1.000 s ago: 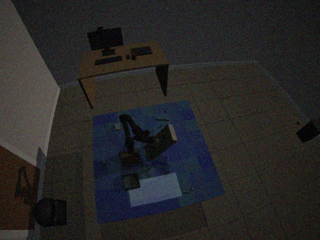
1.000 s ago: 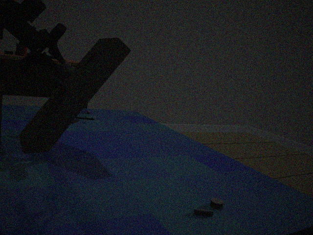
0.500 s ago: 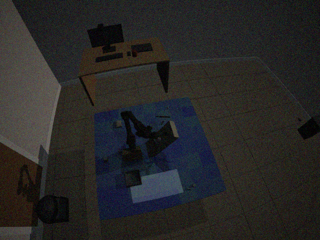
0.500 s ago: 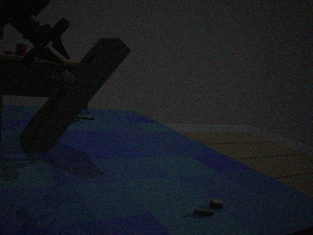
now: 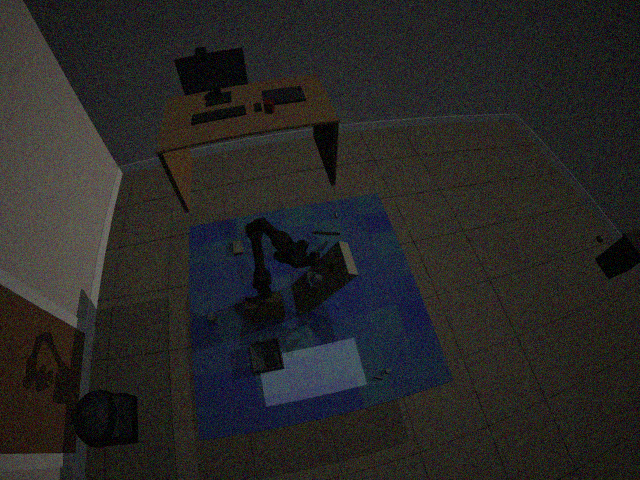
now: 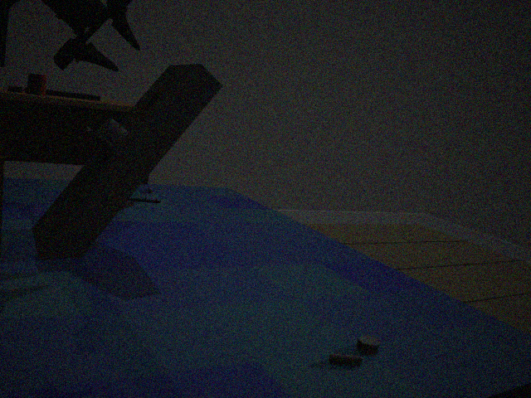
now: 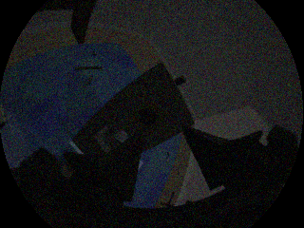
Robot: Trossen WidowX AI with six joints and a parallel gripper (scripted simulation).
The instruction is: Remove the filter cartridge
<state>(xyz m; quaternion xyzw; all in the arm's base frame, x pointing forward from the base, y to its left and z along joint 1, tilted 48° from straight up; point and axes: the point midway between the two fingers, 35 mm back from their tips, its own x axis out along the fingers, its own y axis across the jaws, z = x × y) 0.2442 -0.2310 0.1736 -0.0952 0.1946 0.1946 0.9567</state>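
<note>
Now: the filter cartridge 140 mm below my gripper tip and 20 mm behind it. Also, from my gripper tip: pale block: 450 mm to the left, 380 mm behind, 350 mm below.
</note>
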